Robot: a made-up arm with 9 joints. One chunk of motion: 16 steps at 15 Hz.
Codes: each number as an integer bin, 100 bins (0 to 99) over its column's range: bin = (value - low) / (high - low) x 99, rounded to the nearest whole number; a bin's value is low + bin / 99 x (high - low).
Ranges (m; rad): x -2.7..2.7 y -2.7..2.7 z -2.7..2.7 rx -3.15..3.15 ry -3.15..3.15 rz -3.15..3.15
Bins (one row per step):
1: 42 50 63 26 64 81
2: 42 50 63 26 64 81
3: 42 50 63 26 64 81
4: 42 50 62 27 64 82
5: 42 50 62 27 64 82
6: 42 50 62 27 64 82
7: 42 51 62 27 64 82
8: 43 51 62 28 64 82
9: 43 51 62 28 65 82
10: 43 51 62 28 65 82
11: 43 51 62 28 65 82
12: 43 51 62 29 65 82
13: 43 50 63 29 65 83
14: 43 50 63 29 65 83
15: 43 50 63 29 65 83
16: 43 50 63 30 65 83
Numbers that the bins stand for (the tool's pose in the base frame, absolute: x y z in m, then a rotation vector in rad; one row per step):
1: -0.4091 0.0273 0.7364 -1.4955 0.9227 2.0045
2: -0.4091 0.0273 0.7364 -1.4955 0.9227 2.0045
3: -0.4091 0.0273 0.7364 -1.4955 0.9227 2.0045
4: -0.4091 0.0273 0.6818 -1.4318 0.9227 2.0682
5: -0.4091 0.0273 0.6818 -1.4318 0.9227 2.0682
6: -0.4091 0.0273 0.6818 -1.4318 0.9227 2.0682
7: -0.4091 0.0818 0.6818 -1.4318 0.9227 2.0682
8: -0.3545 0.0818 0.6818 -1.3682 0.9227 2.0682
9: -0.3545 0.0818 0.6818 -1.3682 0.9864 2.0682
10: -0.3545 0.0818 0.6818 -1.3682 0.9864 2.0682
11: -0.3545 0.0818 0.6818 -1.3682 0.9864 2.0682
12: -0.3545 0.0818 0.6818 -1.3045 0.9864 2.0682
13: -0.3545 0.0273 0.7364 -1.3045 0.9864 2.1318
14: -0.3545 0.0273 0.7364 -1.3045 0.9864 2.1318
15: -0.3545 0.0273 0.7364 -1.3045 0.9864 2.1318
16: -0.3545 0.0273 0.7364 -1.2409 0.9864 2.1318

